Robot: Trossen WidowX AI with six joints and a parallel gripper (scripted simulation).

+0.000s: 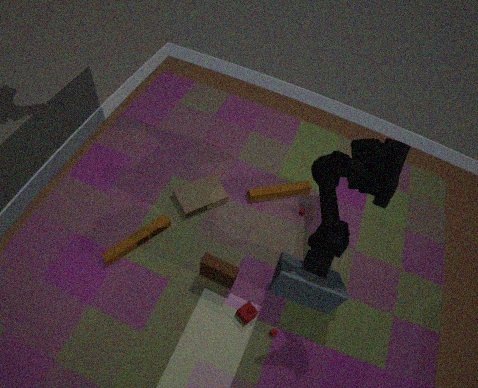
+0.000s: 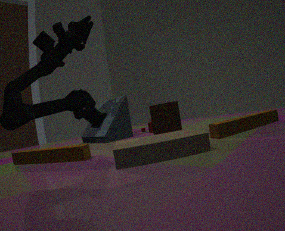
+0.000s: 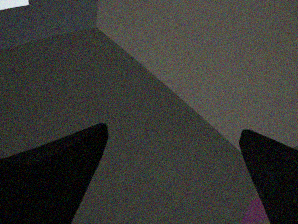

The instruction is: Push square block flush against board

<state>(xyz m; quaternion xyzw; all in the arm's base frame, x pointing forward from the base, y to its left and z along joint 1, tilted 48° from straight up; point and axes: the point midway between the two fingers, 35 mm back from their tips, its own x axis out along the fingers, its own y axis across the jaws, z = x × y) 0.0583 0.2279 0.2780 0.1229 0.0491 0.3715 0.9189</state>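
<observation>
Right now my gripper tip is 130 mm short of the brown square block, 140 mm to the right of it and 400 mm above it. The rest, counted from my gripper tip: red cube (20 mm ahead, 210 mm to the left, 430 mm below); then tan flat board (300 mm ahead, 70 mm to the right, 430 mm below).
</observation>
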